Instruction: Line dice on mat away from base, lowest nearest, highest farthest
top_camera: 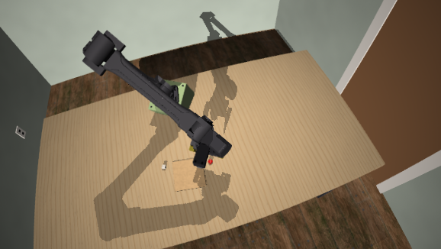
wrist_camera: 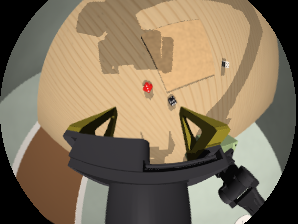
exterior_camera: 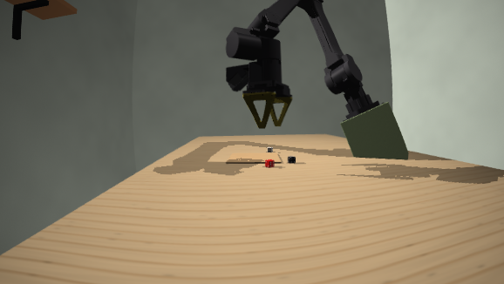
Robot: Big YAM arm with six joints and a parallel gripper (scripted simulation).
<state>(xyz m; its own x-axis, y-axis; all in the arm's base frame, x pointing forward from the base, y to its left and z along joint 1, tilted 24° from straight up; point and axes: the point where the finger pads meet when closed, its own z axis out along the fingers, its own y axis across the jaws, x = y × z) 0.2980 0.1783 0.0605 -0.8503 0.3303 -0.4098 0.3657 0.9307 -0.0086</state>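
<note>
My gripper is now 9 cm above the red die. The rest, counted from my hand: tan mat (11 cm to the right, 10 cm below, 4 cm ahead); white die (22 cm to the right, 9 cm below); black die (9 cm below, 5 cm behind, 4 cm to the right).
</note>
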